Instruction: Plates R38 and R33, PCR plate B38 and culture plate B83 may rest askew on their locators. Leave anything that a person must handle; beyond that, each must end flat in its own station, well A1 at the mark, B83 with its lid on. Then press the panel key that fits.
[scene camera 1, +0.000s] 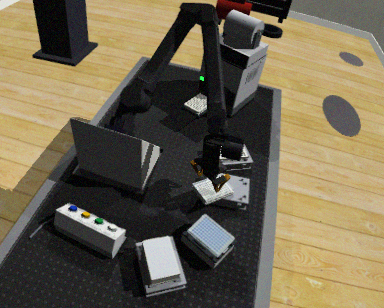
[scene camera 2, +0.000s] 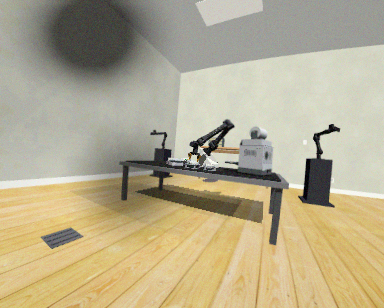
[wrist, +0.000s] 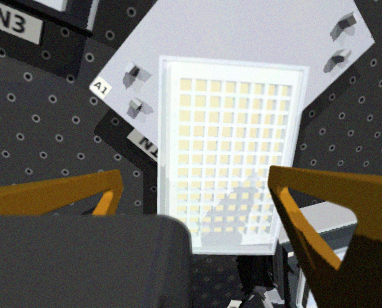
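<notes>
A white well plate (scene camera 1: 211, 191) (wrist: 227, 145) lies askew, partly over the pale station marked N1 (scene camera 1: 241, 190) (wrist: 225, 30), whose A1 mark shows beside a corner. My gripper (scene camera 1: 210, 180) (scene camera 2: 194, 157) (wrist: 193, 177) is open and empty above the plate's near part; in the wrist view its right fingertip overlaps the plate's right edge and its left one stands clear to the left. Another white plate (scene camera 1: 243, 151) sits on a station behind, partly hidden by the gripper. A blue-topped plate (scene camera 1: 211, 234) and a plain white-topped plate (scene camera 1: 161, 259) rest on front stations. Plate names are unreadable.
A white panel (scene camera 1: 90, 232) with blue, yellow, green and white keys stands at the front left. A tilted dark screen (scene camera 1: 107, 155) stands behind it. A further white plate (scene camera 1: 196, 103) lies near the tall grey instrument (scene camera 1: 245, 75) (scene camera 2: 256, 156) at the back.
</notes>
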